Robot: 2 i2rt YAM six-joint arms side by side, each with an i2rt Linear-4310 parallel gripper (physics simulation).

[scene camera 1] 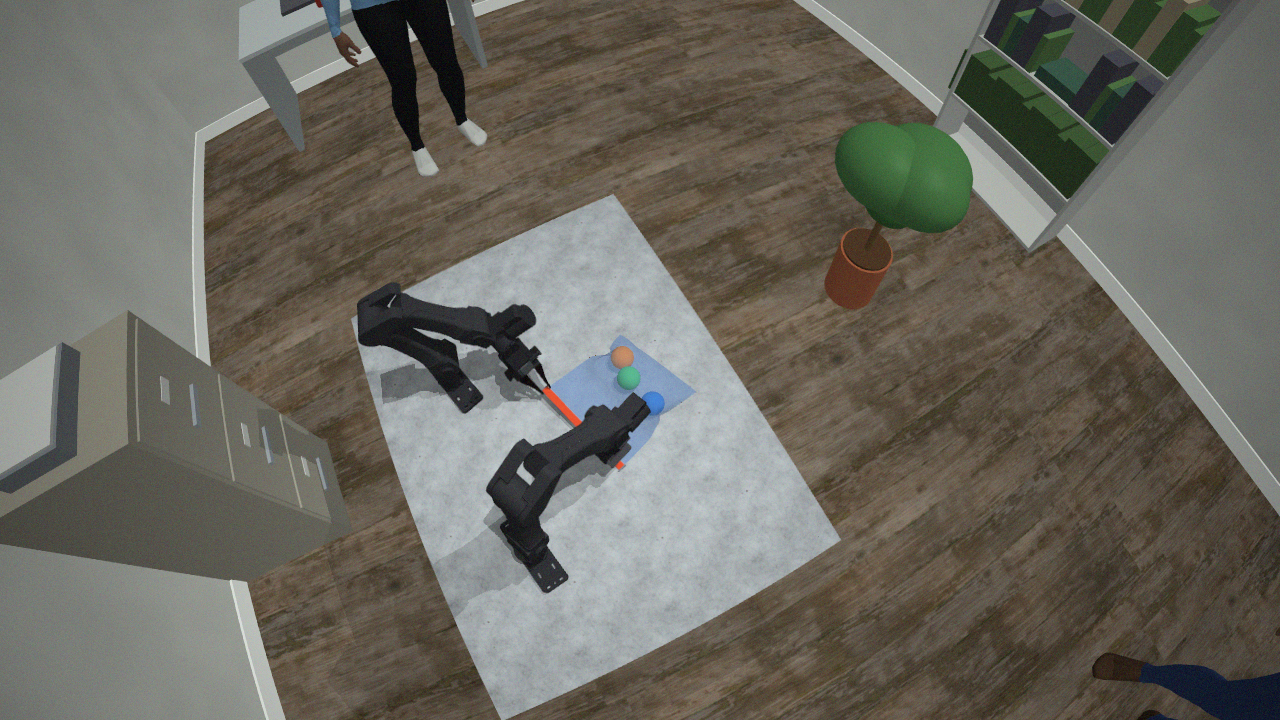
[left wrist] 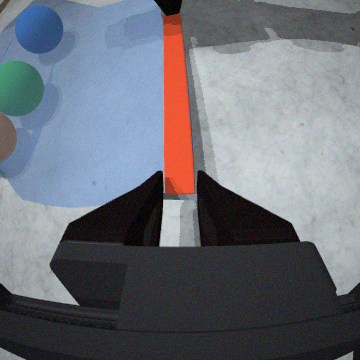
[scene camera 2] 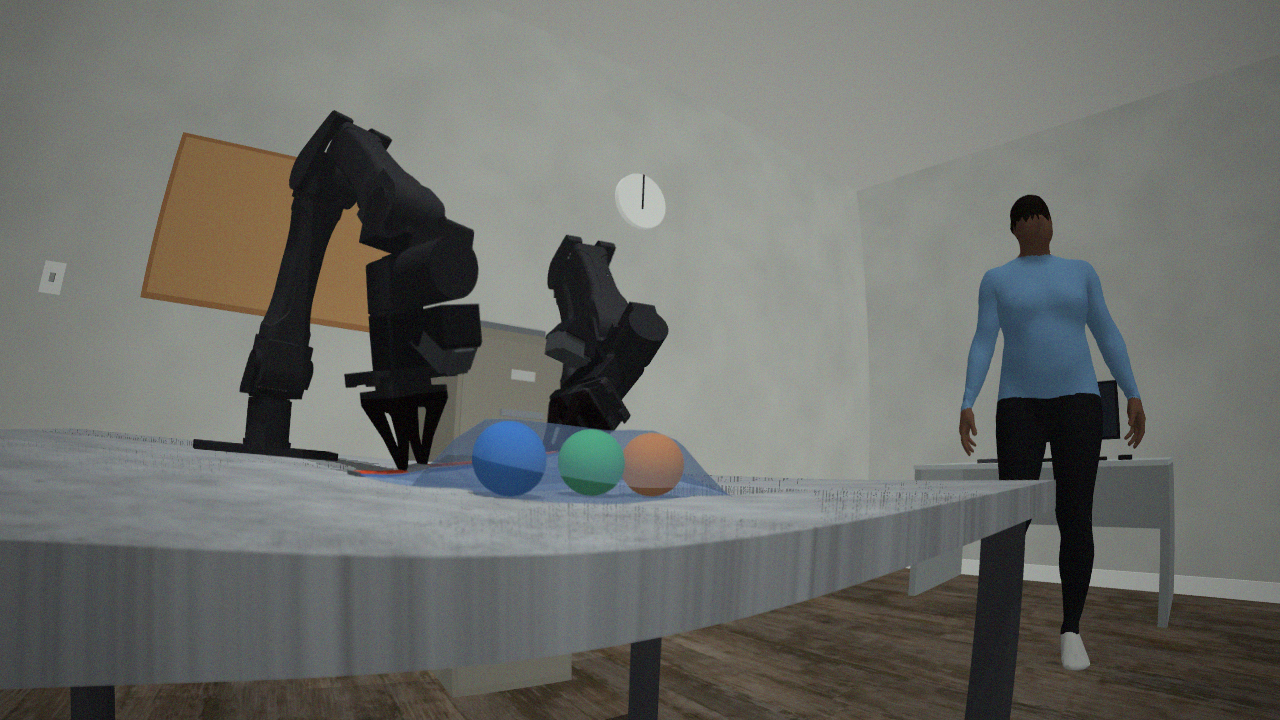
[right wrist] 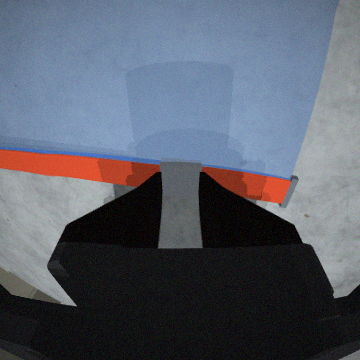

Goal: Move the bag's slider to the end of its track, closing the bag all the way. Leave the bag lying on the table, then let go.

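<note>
The translucent blue bag [scene camera 1: 581, 380] [scene camera 2: 703, 480] [left wrist: 110, 125] [right wrist: 75, 75] lies on the table with its orange-red track [scene camera 1: 562, 405] [left wrist: 177, 100] [right wrist: 60, 164] along one edge. My left gripper [scene camera 1: 546, 388] [left wrist: 179, 179] is shut on the track's end; its tips are hidden in scene camera 2. My right gripper [scene camera 2: 409, 467] [right wrist: 179, 180] is shut on the grey slider [right wrist: 181, 164]. In the right wrist view a stretch of track runs from the slider to the grey end stop [right wrist: 290, 191] at the right. In scene camera 1 the right arm hides the slider.
A blue ball [scene camera 1: 652, 402] [scene camera 2: 508, 457] [left wrist: 39, 29], a green ball [scene camera 1: 628, 377] [scene camera 2: 590, 461] [left wrist: 17, 88] and an orange ball [scene camera 1: 622, 357] [scene camera 2: 653, 463] [left wrist: 5, 137] are in the bag's far part. The arms stand close together above the pale table [scene camera 1: 733, 537] [scene camera 2: 268, 600].
</note>
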